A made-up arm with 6 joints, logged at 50 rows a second.
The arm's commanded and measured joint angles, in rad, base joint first. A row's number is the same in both.
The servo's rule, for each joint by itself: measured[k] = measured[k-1] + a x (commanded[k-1-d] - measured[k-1]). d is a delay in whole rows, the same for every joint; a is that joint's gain. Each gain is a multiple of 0.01, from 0.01 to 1. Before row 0 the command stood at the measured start. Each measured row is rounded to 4 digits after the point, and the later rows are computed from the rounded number. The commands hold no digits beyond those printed.
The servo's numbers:
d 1
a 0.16 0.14 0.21 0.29 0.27 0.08
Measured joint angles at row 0: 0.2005, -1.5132, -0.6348, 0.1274, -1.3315, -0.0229
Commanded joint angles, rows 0 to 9: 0.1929, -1.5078, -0.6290, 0.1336, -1.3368, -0.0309; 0.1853, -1.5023, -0.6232, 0.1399, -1.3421, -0.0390; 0.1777, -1.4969, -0.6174, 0.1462, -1.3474, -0.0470; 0.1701, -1.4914, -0.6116, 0.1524, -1.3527, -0.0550; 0.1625, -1.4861, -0.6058, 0.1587, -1.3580, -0.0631; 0.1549, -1.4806, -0.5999, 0.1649, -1.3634, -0.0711; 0.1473, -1.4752, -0.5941, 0.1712, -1.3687, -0.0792; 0.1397, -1.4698, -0.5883, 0.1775, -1.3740, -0.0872; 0.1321, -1.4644, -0.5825, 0.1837, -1.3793, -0.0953; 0.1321, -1.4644, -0.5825, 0.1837, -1.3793, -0.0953
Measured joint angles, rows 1 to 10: 0.2005, -1.5132, -0.6348, 0.1274, -1.3315, -0.0229; 0.1993, -1.5124, -0.6336, 0.1292, -1.3329, -0.0235; 0.1971, -1.5110, -0.6314, 0.1323, -1.3354, -0.0247; 0.1940, -1.5090, -0.6285, 0.1363, -1.3386, -0.0265; 0.1902, -1.5065, -0.6250, 0.1410, -1.3424, -0.0288; 0.1858, -1.5036, -0.6210, 0.1461, -1.3466, -0.0315; 0.1809, -1.5004, -0.6166, 0.1516, -1.3511, -0.0347; 0.1755, -1.4969, -0.6119, 0.1573, -1.3559, -0.0383; 0.1698, -1.4931, -0.6069, 0.1632, -1.3608, -0.0422; 0.1638, -1.4891, -0.6018, 0.1691, -1.3658, -0.0464
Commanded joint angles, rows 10 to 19: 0.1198, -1.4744, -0.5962, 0.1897, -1.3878, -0.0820; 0.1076, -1.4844, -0.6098, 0.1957, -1.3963, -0.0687; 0.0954, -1.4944, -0.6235, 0.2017, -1.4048, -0.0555; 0.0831, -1.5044, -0.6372, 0.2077, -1.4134, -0.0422; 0.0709, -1.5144, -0.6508, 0.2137, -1.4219, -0.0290; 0.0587, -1.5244, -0.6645, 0.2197, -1.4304, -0.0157; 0.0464, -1.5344, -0.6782, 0.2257, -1.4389, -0.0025; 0.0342, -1.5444, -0.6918, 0.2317, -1.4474, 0.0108; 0.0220, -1.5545, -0.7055, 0.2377, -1.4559, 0.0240; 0.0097, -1.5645, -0.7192, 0.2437, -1.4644, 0.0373
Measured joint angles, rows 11 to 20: 0.1587, -1.4856, -0.5977, 0.1733, -1.3694, -0.0503; 0.1525, -1.4840, -0.5974, 0.1781, -1.3744, -0.0528; 0.1453, -1.4841, -0.6000, 0.1832, -1.3803, -0.0541; 0.1373, -1.4855, -0.6049, 0.1886, -1.3869, -0.0542; 0.1286, -1.4881, -0.6117, 0.1941, -1.3941, -0.0532; 0.1194, -1.4918, -0.6199, 0.1998, -1.4016, -0.0513; 0.1097, -1.4964, -0.6293, 0.2056, -1.4094, -0.0485; 0.0996, -1.5017, -0.6396, 0.2114, -1.4174, -0.0448; 0.0891, -1.5077, -0.6506, 0.2173, -1.4255, -0.0404; 0.0784, -1.5143, -0.6621, 0.2232, -1.4337, -0.0352
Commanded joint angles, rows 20 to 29: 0.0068, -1.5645, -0.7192, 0.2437, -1.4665, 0.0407; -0.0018, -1.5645, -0.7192, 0.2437, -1.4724, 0.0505; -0.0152, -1.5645, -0.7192, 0.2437, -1.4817, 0.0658; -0.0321, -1.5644, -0.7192, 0.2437, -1.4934, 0.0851; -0.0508, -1.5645, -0.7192, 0.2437, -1.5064, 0.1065; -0.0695, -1.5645, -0.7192, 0.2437, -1.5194, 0.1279; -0.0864, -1.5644, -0.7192, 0.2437, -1.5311, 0.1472; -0.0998, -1.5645, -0.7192, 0.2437, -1.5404, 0.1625; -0.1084, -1.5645, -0.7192, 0.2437, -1.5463, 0.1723; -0.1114, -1.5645, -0.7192, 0.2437, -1.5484, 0.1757
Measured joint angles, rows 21 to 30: 0.0674, -1.5213, -0.6741, 0.2291, -1.4420, -0.0294; 0.0577, -1.5273, -0.6836, 0.2333, -1.4486, -0.0238; 0.0482, -1.5325, -0.6911, 0.2363, -1.4550, -0.0179; 0.0381, -1.5370, -0.6970, 0.2384, -1.4622, -0.0112; 0.0269, -1.5408, -0.7017, 0.2399, -1.4706, -0.0035; 0.0145, -1.5441, -0.7054, 0.2410, -1.4803, 0.0053; 0.0011, -1.5470, -0.7083, 0.2418, -1.4909, 0.0151; -0.0129, -1.5494, -0.7106, 0.2424, -1.5018, 0.0257; -0.0268, -1.5515, -0.7124, 0.2428, -1.5122, 0.0366; -0.0399, -1.5533, -0.7138, 0.2431, -1.5214, 0.0475
